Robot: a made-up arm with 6 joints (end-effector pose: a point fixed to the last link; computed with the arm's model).
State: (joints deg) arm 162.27 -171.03 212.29 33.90 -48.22 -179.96
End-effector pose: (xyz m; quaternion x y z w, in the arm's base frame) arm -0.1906 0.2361 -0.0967 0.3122 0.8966 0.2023 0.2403
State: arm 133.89 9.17 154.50 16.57 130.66 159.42
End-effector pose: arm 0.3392 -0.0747 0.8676 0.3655 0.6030 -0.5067 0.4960
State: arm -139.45 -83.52 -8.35 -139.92 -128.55 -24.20
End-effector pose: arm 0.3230 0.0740 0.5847 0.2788 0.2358 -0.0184 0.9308
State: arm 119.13 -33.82 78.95 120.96 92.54 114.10
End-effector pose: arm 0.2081 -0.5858 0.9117 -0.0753 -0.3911 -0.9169 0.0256
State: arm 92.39 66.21 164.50 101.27 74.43 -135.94
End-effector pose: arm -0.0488 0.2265 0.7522 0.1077 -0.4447 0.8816 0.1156
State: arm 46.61 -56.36 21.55 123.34 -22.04 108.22
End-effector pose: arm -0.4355 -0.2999 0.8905 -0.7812 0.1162 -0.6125 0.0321
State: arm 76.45 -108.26 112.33 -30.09 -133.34 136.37
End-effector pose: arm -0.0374 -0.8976 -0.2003 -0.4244 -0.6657 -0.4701 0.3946
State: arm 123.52 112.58 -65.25 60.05 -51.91 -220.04
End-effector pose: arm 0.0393 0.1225 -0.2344 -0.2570 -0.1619 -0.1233 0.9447
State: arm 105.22 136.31 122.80 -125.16 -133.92 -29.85
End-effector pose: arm -0.3030 0.6729 -0.4803 0.2180 -0.7449 -0.3917 0.4941
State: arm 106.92 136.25 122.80 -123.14 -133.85 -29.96
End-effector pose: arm -0.3172 0.6651 -0.4834 0.2411 -0.7472 -0.3819 0.4876
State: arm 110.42 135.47 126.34 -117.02 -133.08 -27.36
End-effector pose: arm -0.3475 0.6716 -0.4609 0.2956 -0.7281 -0.4078 0.4650
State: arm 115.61 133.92 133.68 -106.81 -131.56 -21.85
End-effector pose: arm -0.3954 0.6904 -0.4024 0.3718 -0.6725 -0.4769 0.4266
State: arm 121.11 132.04 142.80 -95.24 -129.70 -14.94
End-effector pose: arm -0.4478 0.7065 -0.3149 0.4363 -0.5819 -0.5691 0.3836
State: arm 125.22 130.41 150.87 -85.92 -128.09 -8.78
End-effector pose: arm -0.4843 0.7108 -0.2274 0.4676 -0.4869 -0.6500 0.3489
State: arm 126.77 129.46 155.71 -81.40 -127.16 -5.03
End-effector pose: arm -0.4948 0.7124 -0.1727 0.4705 -0.4270 -0.6978 0.3308
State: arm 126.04 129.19 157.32 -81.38 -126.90 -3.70
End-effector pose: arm -0.4863 0.7196 -0.1557 0.4598 -0.4101 -0.7158 0.3287
